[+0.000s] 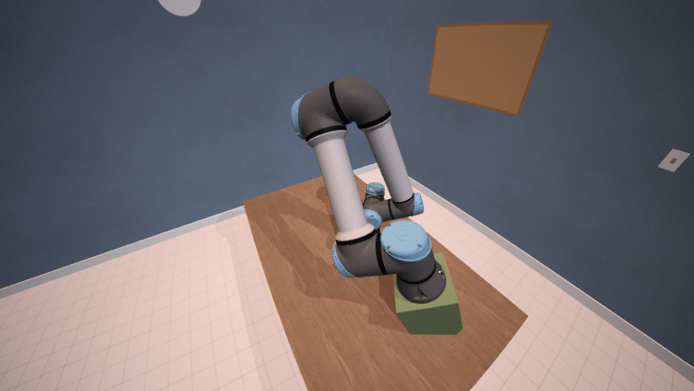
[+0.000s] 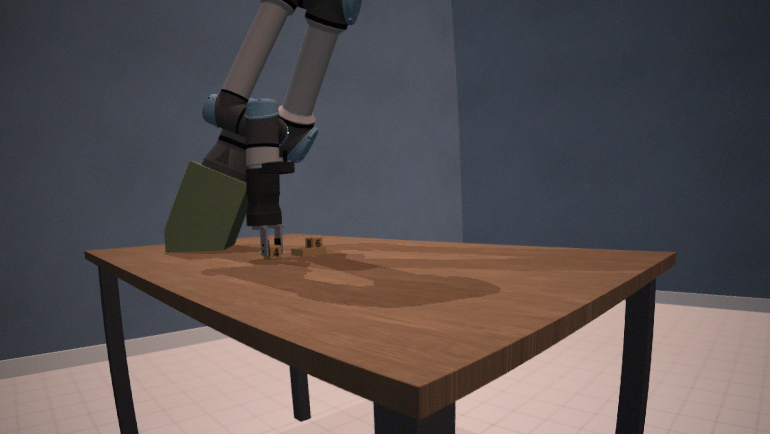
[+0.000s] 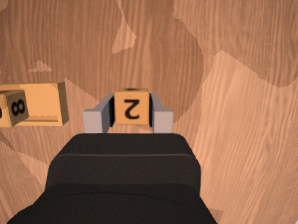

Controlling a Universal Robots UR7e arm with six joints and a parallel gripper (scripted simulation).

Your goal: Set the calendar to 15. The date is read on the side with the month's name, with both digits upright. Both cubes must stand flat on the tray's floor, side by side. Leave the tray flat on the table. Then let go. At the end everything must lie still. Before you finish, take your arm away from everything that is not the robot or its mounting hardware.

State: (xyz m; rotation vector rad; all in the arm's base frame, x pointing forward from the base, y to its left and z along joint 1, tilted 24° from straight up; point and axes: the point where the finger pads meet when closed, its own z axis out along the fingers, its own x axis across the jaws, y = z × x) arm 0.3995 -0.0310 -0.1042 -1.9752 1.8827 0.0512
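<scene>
Now: hand 10 mm above the wooden cube. From my hand the other things lie so: wooden tray 10 mm behind, 110 mm to the left, 20 mm below.
</scene>
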